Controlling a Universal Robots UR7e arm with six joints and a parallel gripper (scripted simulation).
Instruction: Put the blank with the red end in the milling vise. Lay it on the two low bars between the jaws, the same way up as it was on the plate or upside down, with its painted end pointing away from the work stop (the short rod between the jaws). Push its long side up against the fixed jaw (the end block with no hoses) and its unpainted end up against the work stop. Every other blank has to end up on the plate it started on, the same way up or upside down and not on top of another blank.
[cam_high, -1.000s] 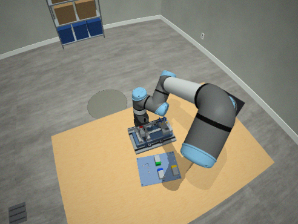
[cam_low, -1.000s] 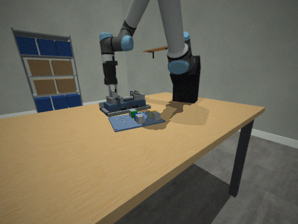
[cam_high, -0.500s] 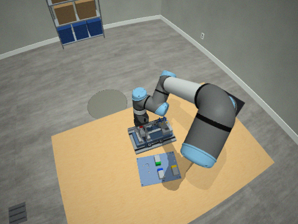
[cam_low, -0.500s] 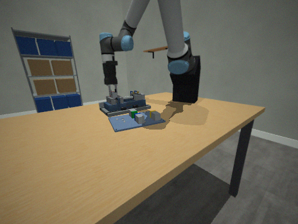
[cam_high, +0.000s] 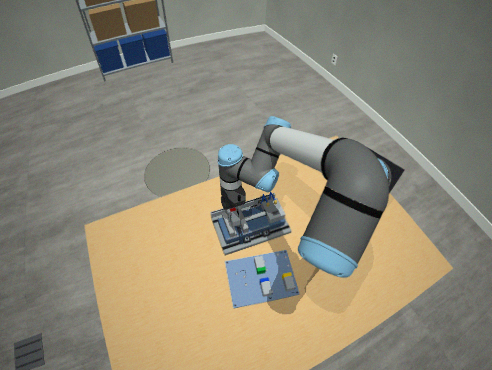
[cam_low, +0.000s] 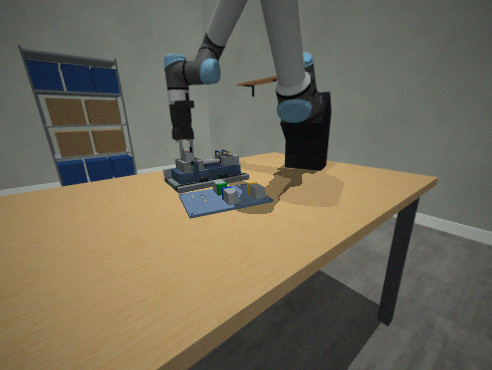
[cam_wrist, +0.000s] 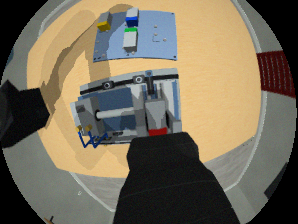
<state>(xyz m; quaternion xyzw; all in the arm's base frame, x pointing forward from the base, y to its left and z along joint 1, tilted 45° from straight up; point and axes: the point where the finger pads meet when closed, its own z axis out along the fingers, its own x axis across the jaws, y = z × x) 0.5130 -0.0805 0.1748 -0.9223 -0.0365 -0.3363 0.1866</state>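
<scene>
Right now my hand is 20 mm above the red-ended blank. Also, from my hand: green-ended blank: 80 mm behind, 180 mm to the left, 100 mm below; then milling vise: 70 mm behind, 10 mm to the right, 90 mm below; then plate: 80 mm behind, 220 mm to the left, 120 mm below.
</scene>
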